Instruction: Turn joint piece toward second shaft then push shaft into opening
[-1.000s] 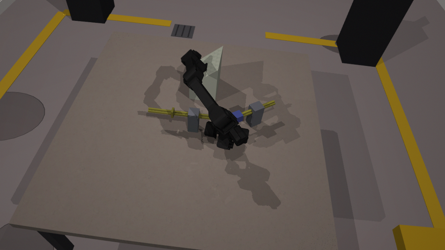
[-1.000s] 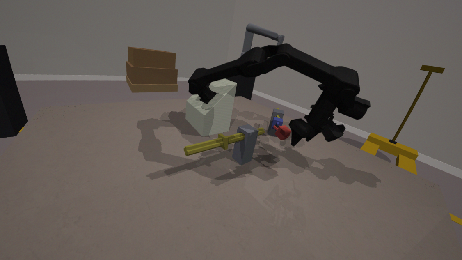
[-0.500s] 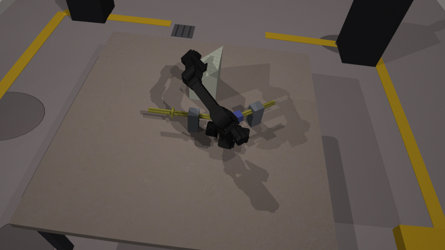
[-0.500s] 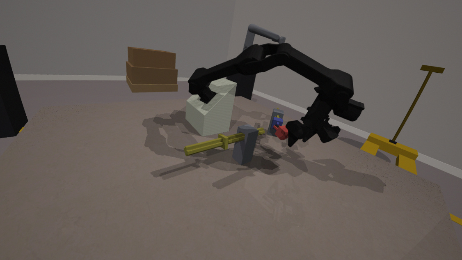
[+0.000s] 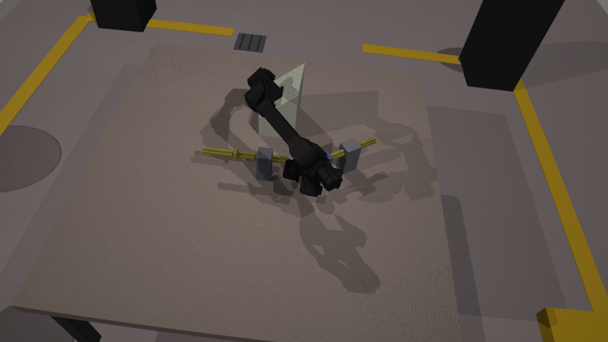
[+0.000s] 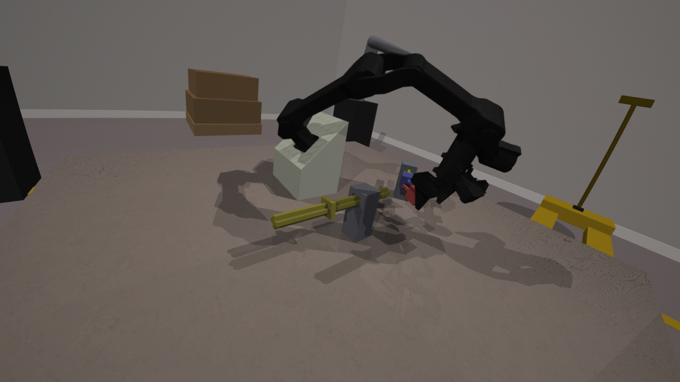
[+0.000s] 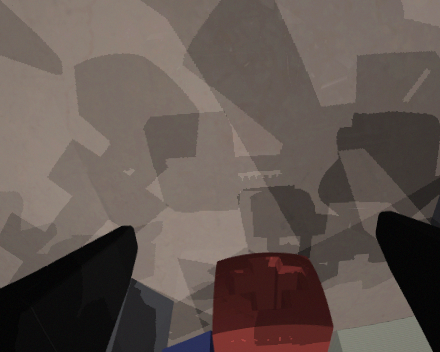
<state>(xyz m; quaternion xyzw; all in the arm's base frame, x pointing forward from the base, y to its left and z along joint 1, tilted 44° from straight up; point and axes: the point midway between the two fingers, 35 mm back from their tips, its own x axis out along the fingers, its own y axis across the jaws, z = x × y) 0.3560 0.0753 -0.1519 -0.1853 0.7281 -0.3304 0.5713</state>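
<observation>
My gripper tip is now 4 cm past the red joint piece and 1 cm below it.
</observation>
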